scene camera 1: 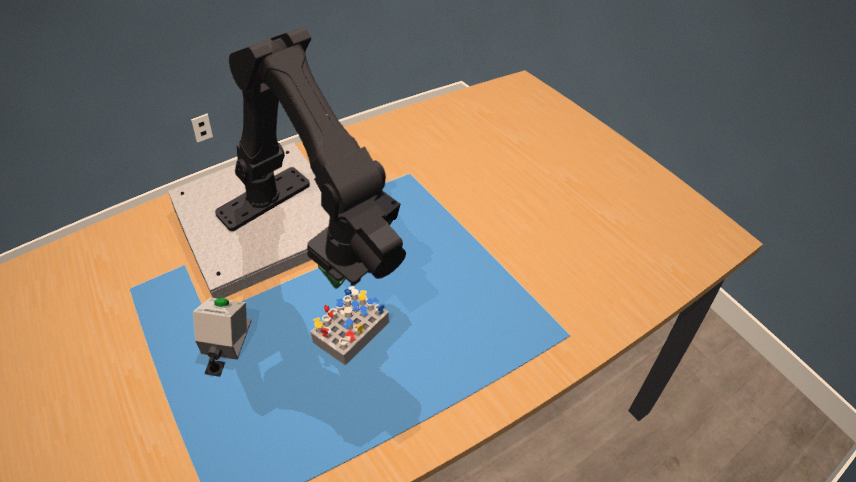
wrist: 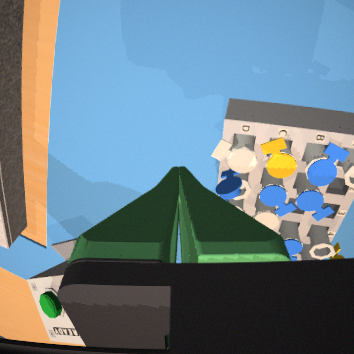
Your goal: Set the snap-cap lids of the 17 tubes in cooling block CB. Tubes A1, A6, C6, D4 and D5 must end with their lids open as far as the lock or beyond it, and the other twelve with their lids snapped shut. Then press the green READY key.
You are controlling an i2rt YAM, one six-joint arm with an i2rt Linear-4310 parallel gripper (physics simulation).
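Where they show: gripper, fingertip midpoint: (scene camera 1: 337, 286) (wrist: 178, 177); arm's base, origin of the base link: (scene camera 1: 263, 199).
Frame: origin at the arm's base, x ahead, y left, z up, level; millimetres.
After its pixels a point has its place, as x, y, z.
The cooling block CB (scene camera 1: 368, 336) {391, -50, -26} (wrist: 290, 114) {341, -3, -28} stands on the blue mat, with its D, C and B labels visible in the wrist view. There the white D1 lid (wrist: 242, 160) {321, -19, 3}, yellow C1 lid (wrist: 281, 165) {339, -16, 3} and blue B1 lid (wrist: 321, 172) {356, -13, 4} lie shut over their tubes. The dark blue D2 lid (wrist: 228, 187) {318, -29, 12} stands open beside its tube. Blue C2 (wrist: 273, 195) {341, -34, 3} and B2 (wrist: 310, 200) {359, -31, 3} lids look shut. My gripper (scene camera 1: 333, 279) {294, -34, 7} (wrist: 178, 177) {294, -34, 7} is shut and empty, above the mat beside the block's D side. It hides part of the block. The green READY key (scene camera 1: 221, 302) {205, -214, 29} (wrist: 50, 304) {203, -205, 25} looks unpressed.
The grey key box (scene camera 1: 220, 329) {245, -244, 19} stands left of the block, with a small black fitting (scene camera 1: 214, 367) {261, -284, -37} at its front. The arm's pale base plate (scene camera 1: 269, 257) {138, -76, -10} lies behind the blue mat (scene camera 1: 479, 311) {472, 133, -43}. An open tube with a dark yellow lid (wrist: 338, 251) {391, -60, 1} shows at lower right.
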